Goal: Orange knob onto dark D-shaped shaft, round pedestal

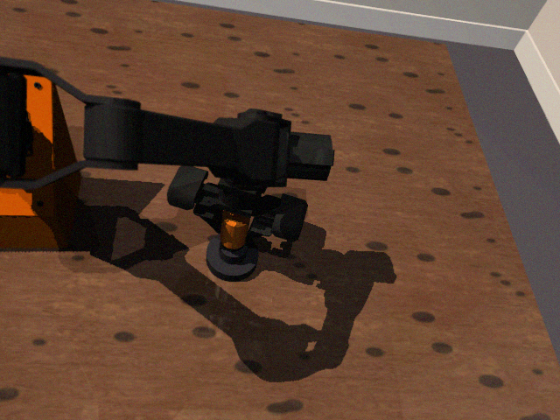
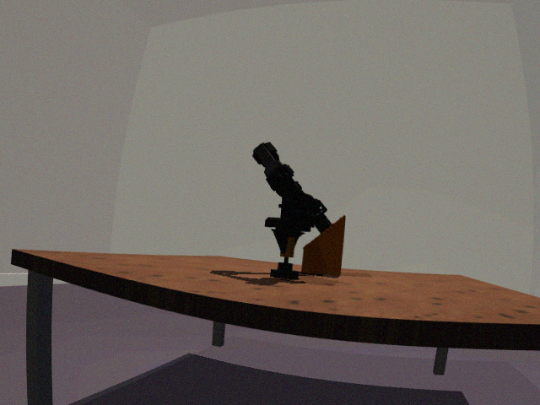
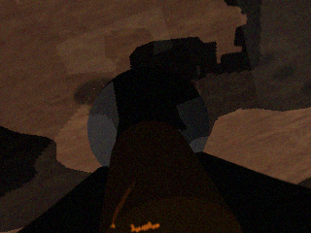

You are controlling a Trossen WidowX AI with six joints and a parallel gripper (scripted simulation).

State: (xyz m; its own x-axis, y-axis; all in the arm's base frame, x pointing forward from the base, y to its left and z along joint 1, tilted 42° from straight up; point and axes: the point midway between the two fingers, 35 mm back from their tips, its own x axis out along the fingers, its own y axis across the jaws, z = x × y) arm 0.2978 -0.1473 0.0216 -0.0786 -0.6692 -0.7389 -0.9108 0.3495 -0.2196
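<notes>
The dark pedestal lies 4 cm below my gripper tip. Round my gripper tip: knob (2 cm above).
</notes>
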